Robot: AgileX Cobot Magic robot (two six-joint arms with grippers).
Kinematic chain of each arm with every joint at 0, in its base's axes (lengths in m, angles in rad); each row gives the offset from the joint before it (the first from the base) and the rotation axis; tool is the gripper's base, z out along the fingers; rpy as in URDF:
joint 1: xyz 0 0 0.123 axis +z
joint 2: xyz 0 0 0 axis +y
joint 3: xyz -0.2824 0 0.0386 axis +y
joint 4: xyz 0.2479 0 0.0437 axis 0.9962 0 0.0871
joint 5: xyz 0 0 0 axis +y
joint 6: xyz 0.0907 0 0.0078 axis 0.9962 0 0.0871
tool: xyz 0 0 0 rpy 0 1.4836 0
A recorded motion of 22 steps. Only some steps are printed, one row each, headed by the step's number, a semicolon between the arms.
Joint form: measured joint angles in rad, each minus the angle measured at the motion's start. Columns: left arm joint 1, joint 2, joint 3, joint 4, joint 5, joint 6; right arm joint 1, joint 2, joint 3, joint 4, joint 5, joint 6.
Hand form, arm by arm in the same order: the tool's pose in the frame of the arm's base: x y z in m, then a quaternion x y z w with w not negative. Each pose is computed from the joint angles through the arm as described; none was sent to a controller.
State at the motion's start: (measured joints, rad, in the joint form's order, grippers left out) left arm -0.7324 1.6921 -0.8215 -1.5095 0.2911 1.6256; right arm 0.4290 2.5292 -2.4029 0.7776 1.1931 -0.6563
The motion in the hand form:
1: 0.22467 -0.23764 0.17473 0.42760 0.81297 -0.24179 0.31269; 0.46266 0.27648 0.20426 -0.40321 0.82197 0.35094 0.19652
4: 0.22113 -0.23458 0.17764 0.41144 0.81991 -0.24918 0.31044; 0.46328 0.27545 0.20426 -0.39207 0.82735 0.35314 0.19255
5: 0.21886 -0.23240 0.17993 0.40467 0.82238 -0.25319 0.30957; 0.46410 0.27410 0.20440 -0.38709 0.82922 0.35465 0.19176
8: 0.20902 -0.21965 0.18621 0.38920 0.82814 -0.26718 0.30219; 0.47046 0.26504 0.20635 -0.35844 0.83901 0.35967 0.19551
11: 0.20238 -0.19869 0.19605 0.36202 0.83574 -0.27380 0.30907; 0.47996 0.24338 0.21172 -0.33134 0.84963 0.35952 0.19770
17: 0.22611 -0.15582 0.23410 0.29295 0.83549 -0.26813 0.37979; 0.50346 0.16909 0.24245 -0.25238 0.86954 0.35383 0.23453
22: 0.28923 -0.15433 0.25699 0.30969 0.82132 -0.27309 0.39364; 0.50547 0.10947 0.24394 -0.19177 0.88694 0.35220 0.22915
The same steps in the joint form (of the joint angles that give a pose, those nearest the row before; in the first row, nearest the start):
1: 0.0000 -0.0010 0.0011 -0.0024 0.0031 0.0000; -0.0008 0.0000 0.0001 0.0001 0.0008 0.0011
4: 0.0000 -0.0223 0.0171 -0.0060 0.0041 -0.0360; -0.0031 0.0000 0.0000 0.0001 0.0009 0.0260
5: 0.0011 -0.0375 0.0269 -0.0004 0.0071 -0.0582; -0.0063 0.0000 0.0000 0.0024 0.0009 0.0338
8: 0.0192 -0.1004 0.0774 0.0339 0.0374 -0.1249; -0.0270 -0.0021 0.0001 0.0122 -0.0121 0.0719
11: 0.0655 -0.1881 0.1370 0.0595 0.0569 -0.1787; -0.0718 -0.0120 -0.0009 0.0132 0.0006 0.1004
17: 0.2543 -0.3078 0.1171 0.1014 0.0994 -0.2246; -0.2202 -0.0704 0.0013 0.0227 0.0126 0.1566
22: 0.3771 -0.1472 -0.1401 0.2359 0.2385 -0.2791; -0.3366 -0.1457 0.1394 0.0449 0.0126 0.1485

